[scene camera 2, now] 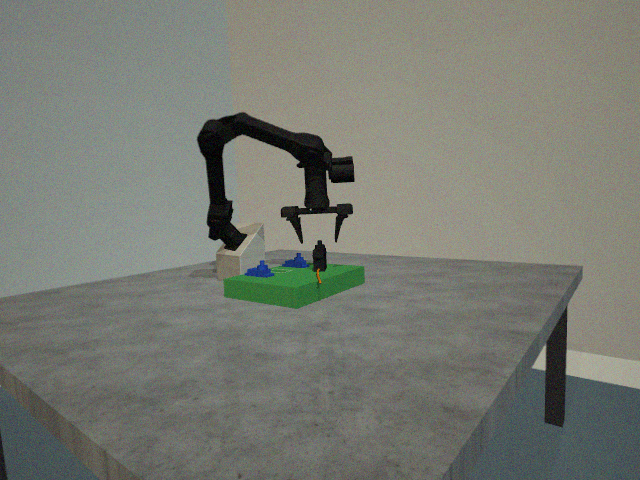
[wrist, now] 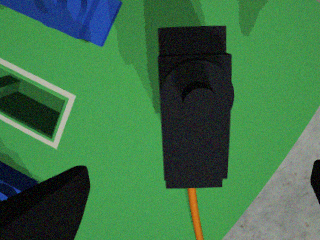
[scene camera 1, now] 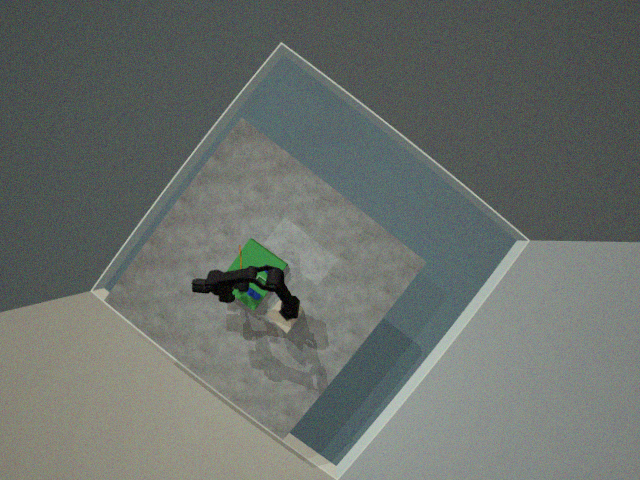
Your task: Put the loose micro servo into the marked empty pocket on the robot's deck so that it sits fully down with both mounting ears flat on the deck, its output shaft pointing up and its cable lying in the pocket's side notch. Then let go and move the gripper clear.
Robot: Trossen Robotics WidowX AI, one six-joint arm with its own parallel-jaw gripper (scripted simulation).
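Labels:
There's a spot on a green deck that scene camera 2 has at [scene camera 2: 294,289], and in scene camera 1 that same spot on the deck is [scene camera 1: 250,239].

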